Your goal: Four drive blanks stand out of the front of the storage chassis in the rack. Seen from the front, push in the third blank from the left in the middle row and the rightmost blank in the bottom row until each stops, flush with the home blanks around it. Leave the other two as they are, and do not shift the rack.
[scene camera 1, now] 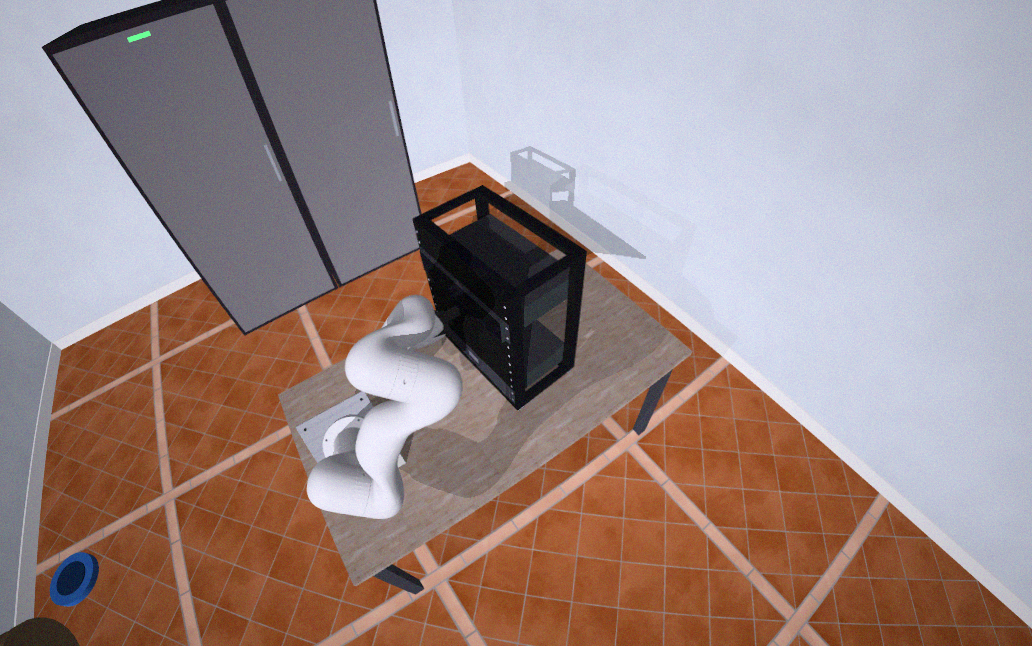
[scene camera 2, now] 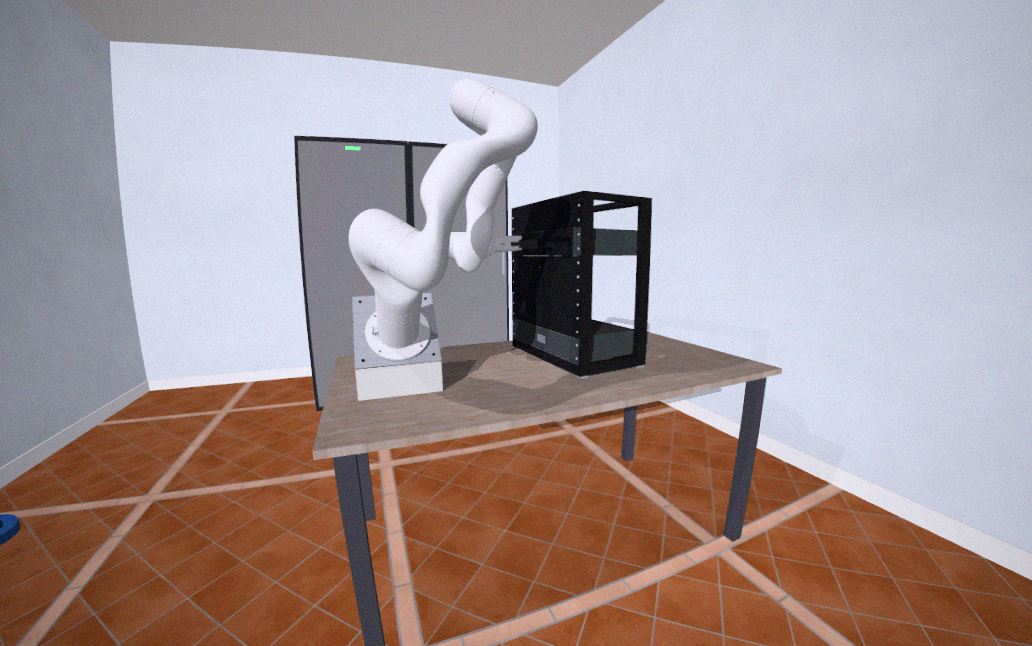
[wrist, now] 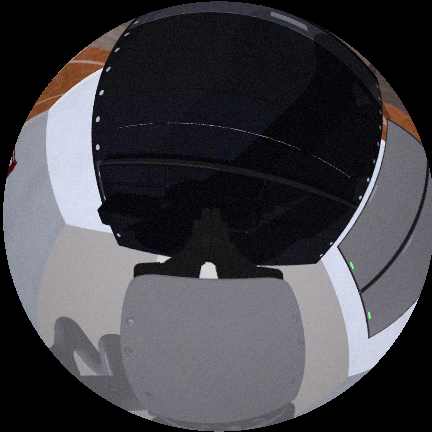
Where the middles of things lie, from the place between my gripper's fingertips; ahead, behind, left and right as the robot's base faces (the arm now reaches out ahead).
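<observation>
The black rack (scene camera 1: pixel 501 282) is 14 cm below my hand, and I find it 18 cm ahead of the hand and 7 cm to the left of it.
</observation>
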